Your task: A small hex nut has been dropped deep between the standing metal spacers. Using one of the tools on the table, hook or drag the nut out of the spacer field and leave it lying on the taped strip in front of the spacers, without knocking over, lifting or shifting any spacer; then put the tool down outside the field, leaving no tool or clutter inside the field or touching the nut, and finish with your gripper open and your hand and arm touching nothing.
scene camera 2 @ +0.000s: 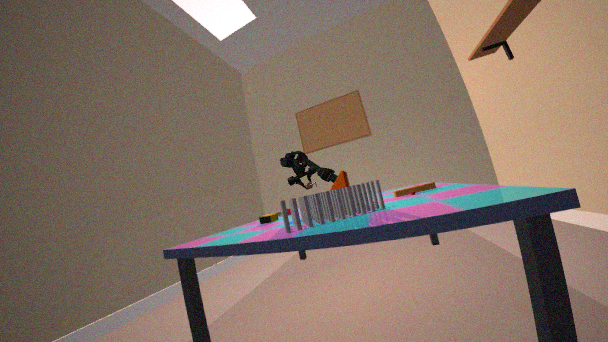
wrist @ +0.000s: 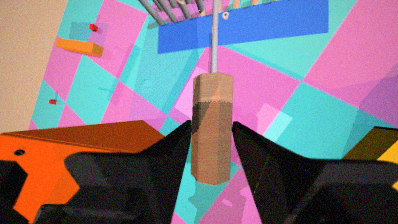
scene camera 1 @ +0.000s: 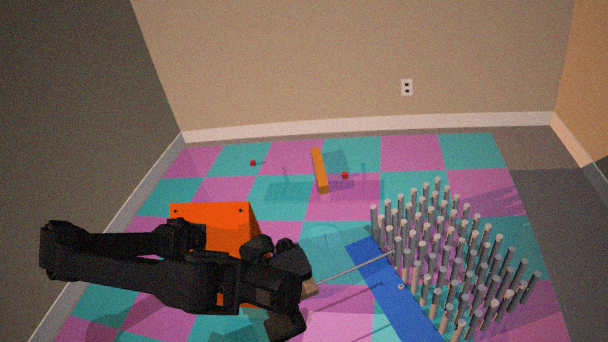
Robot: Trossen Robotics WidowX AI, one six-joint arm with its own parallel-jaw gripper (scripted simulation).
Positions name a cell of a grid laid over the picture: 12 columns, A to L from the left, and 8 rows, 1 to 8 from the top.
Labels:
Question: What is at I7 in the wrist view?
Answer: My gripper.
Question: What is my gripper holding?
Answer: A hook tool.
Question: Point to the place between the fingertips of my gripper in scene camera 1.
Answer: F7

